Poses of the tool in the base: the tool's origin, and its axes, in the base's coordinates. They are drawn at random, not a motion.
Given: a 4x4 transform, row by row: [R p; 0 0 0 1], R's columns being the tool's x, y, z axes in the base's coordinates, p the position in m. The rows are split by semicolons.
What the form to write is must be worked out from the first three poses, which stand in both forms.
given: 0.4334, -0.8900, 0.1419, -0.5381; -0.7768, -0.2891, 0.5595, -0.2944; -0.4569, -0.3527, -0.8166, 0.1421; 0, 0, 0, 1
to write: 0.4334, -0.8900, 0.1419, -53.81; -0.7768, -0.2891, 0.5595, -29.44; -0.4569, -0.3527, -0.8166, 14.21; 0, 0, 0, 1
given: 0.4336, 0.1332, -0.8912, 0.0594; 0.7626, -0.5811, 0.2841, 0.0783; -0.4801, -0.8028, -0.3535, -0.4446; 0, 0, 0, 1
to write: 0.4336, 0.1332, -0.8912, 5.94; 0.7626, -0.5811, 0.2841, 7.83; -0.4801, -0.8028, -0.3535, -44.46; 0, 0, 0, 1
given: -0.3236, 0.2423, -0.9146, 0.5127; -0.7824, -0.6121, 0.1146, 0.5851; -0.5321, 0.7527, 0.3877, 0.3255; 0, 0, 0, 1
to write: -0.3236, 0.2423, -0.9146, 51.27; -0.7824, -0.6121, 0.1146, 58.51; -0.5321, 0.7527, 0.3877, 32.55; 0, 0, 0, 1
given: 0.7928, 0.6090, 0.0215, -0.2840; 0.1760, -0.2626, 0.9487, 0.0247; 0.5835, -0.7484, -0.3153, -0.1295; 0, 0, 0, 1
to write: 0.7928, 0.6090, 0.0215, -28.40; 0.1760, -0.2626, 0.9487, 2.47; 0.5835, -0.7484, -0.3153, -12.95; 0, 0, 0, 1
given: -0.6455, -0.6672, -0.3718, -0.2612; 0.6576, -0.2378, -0.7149, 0.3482; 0.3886, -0.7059, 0.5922, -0.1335; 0, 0, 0, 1
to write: -0.6455, -0.6672, -0.3718, -26.12; 0.6576, -0.2378, -0.7149, 34.82; 0.3886, -0.7059, 0.5922, -13.35; 0, 0, 0, 1
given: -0.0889, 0.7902, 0.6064, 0.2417; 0.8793, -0.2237, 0.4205, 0.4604; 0.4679, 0.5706, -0.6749, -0.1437; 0, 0, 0, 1
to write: -0.0889, 0.7902, 0.6064, 24.17; 0.8793, -0.2237, 0.4205, 46.04; 0.4679, 0.5706, -0.6749, -14.37; 0, 0, 0, 1
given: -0.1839, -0.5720, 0.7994, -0.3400; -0.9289, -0.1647, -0.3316, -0.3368; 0.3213, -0.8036, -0.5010, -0.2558; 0, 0, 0, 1
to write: -0.1839, -0.5720, 0.7994, -34.00; -0.9289, -0.1647, -0.3316, -33.68; 0.3213, -0.8036, -0.5010, -25.58; 0, 0, 0, 1
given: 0.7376, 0.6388, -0.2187, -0.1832; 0.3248, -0.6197, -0.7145, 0.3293; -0.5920, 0.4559, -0.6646, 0.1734; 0, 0, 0, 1
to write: 0.7376, 0.6388, -0.2187, -18.32; 0.3248, -0.6197, -0.7145, 32.93; -0.5920, 0.4559, -0.6646, 17.34; 0, 0, 0, 1
